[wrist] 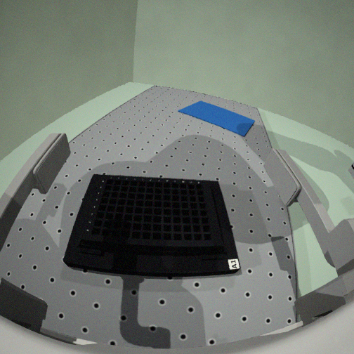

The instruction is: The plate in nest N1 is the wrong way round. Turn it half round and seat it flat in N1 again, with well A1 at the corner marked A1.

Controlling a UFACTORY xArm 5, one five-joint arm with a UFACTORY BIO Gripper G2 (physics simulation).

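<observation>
A black plate (155,210) with a grid of square wells lies in the middle of the wrist view, in a black nest (150,264). Small pale marks run along the plate's far and left edges. A white label reading A1 (234,264) is on the nest's near right corner. The plate looks flat; dark on dark hides how its edges sit, and I cannot make out which well is A1. My gripper (168,170) is open and empty, with one finger to the left of the plate and one to the right, seemingly above it.
The nest stands on a grey perforated board (162,302). A flat blue rectangle (217,118) lies on the board's far part. Pale green surface (320,172) lies beyond the board's right edge, and green walls rise behind. The gripper's shadow falls over the board.
</observation>
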